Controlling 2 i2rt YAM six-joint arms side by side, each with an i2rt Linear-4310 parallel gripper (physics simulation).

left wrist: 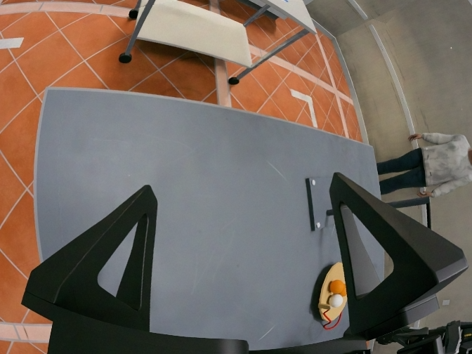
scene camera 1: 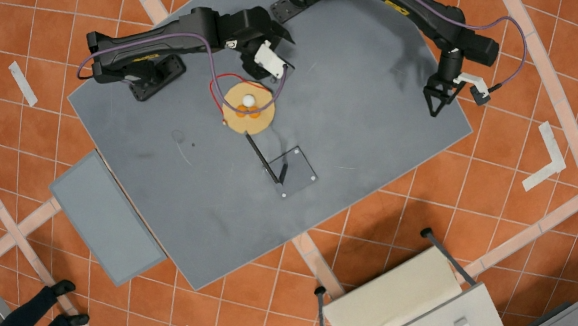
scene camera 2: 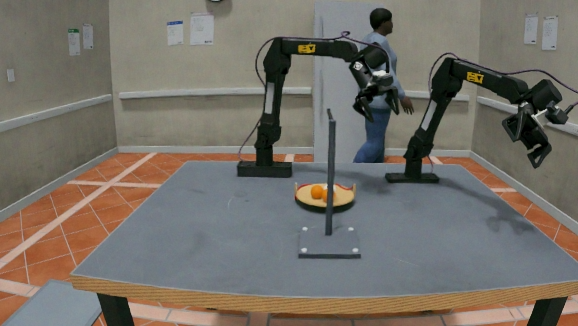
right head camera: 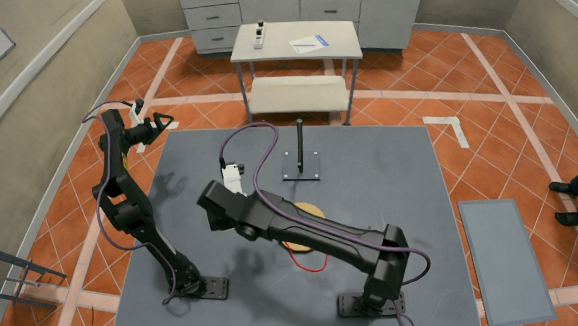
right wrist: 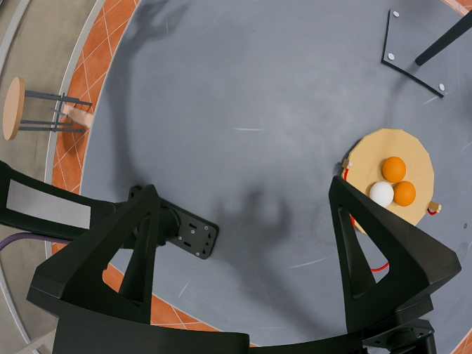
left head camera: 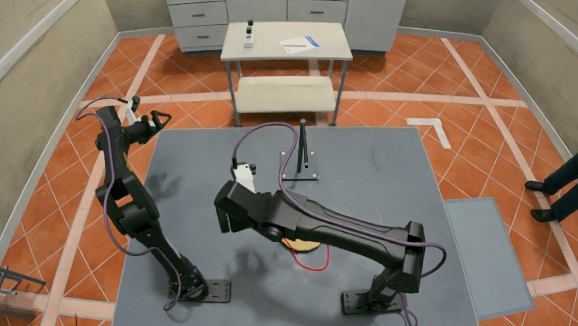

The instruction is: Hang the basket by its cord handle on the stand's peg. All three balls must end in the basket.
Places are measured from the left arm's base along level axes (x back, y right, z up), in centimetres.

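Pixels of known places: left gripper, fingertip midpoint: (scene camera 1: 440, 110) (scene camera 2: 526, 154) (right head camera: 167, 123) (left head camera: 164, 122); right gripper, fingertip midpoint: (scene camera 1: 283, 58) (scene camera 2: 386, 118); left arm's base, origin of the base link: (scene camera 2: 412, 178) (right head camera: 198, 286) (left head camera: 199, 290); right arm's base, origin of the base link: (scene camera 1: 156, 77) (scene camera 2: 264, 166) (right head camera: 371, 303) (left head camera: 375, 300).
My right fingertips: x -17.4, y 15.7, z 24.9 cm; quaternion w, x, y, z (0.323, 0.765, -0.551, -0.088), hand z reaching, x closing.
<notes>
For each thing: its top centre in the pictures, then the offset to it from my right fingertips. "spot": a spot on its surface instead.
- shallow tan basket, middle of its top: (scene camera 2: 325, 184) (scene camera 1: 246, 108) (right head camera: 301, 222) dy +18.1, dx -3.8, dz -19.6 cm
- white ball, middle of its top: (scene camera 1: 247, 100) dy +16.5, dx -1.9, dz -20.2 cm
- stand's base plate, surface spot: (scene camera 2: 320, 245) spot: dy +20.3, dx -32.4, dz -24.4 cm
A shallow tan basket (scene camera 1: 235, 95) (scene camera 2: 306, 197) (right wrist: 415, 155) sits on the table with two orange balls (right wrist: 394, 169) (right wrist: 404, 193) and a white ball (right wrist: 381, 193) (scene camera 1: 248, 100) (left wrist: 336, 300) in it. Its red cord handle (left head camera: 311, 270) (right head camera: 312, 270) (scene camera 1: 212, 90) hangs over the side, partly on the table. The stand (scene camera 2: 331, 175) (right head camera: 300, 145) (scene camera 1: 261, 156) is upright near the basket; its peg is bare. My right gripper (right wrist: 243, 188) (scene camera 2: 380, 112) is open and empty, high above the table beside the basket. My left gripper (left wrist: 241, 187) is open and empty, raised near the table's far side edge.
My right arm (left head camera: 340, 222) (right head camera: 325, 227) reaches across above the basket and hides part of it in the head views. The stand's base plate (scene camera 2: 320, 245) (scene camera 1: 300, 172) rests on the table. A low grey platform (left head camera: 492, 260) (scene camera 1: 107, 220) stands beside the table.
</notes>
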